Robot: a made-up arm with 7 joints. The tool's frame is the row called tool.
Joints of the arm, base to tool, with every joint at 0 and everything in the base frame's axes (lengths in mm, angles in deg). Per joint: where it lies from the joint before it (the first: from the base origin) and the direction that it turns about. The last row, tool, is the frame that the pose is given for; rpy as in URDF.
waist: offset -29.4 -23 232.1 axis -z
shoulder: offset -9.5 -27.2 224 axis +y
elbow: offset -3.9 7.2 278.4 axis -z
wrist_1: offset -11.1 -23 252.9 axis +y
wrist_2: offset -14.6 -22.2 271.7 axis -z
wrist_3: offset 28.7 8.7 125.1 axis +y
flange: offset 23.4 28.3 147 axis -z
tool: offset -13.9 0.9 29 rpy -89.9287 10.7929 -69.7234
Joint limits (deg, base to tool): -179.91..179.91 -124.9..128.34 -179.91..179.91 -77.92..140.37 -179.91..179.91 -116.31..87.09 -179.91..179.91
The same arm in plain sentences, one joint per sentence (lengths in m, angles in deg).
The arm has seven revolute joints in a row. What follows holds with every joint at zero, and every direction is one of the base frame's.
Joint 1 lies 0.0294 m along -x and 0.0230 m along -y and 0.2321 m along +z from the base frame's origin and turns about -z, from -179.91 to 179.91 deg.
Joint 2 lies 0.0095 m along -x and 0.0272 m along -y and 0.2240 m along +z from joint 1 and turns about +y, from -124.90 to 128.34 deg.
Joint 3 lies 0.0039 m along -x and 0.0072 m along +y and 0.2784 m along +z from joint 2 and turns about -z, from -179.91 to 179.91 deg.
Joint 4 lies 0.0111 m along -x and 0.0230 m along -y and 0.2529 m along +z from joint 3 and turns about +y, from -77.92 to 140.37 deg.
Joint 5 lies 0.0146 m along -x and 0.0222 m along -y and 0.2717 m along +z from joint 4 and turns about -z, from -179.91 to 179.91 deg.
Joint 6 lies 0.0287 m along +x and 0.0087 m along +y and 0.1251 m along +z from joint 5 and turns about +y, from -116.31 to 87.09 deg.
Joint 7 lies 0.0234 m along +x and 0.0283 m along +y and 0.1470 m along +z from joint 6 and turns about -z, from -179.91 to 179.91 deg.
The tool frame, which is the frame that the pose is given for, lies 0.0139 m along -x and 0.0009 m along +y and 0.0290 m along +z from joint 7; its axes are the base frame's turned by roll -89.93, pitch 10.79 and yaw -69.72 deg (as in URDF: about the fixed x, then y, then z).

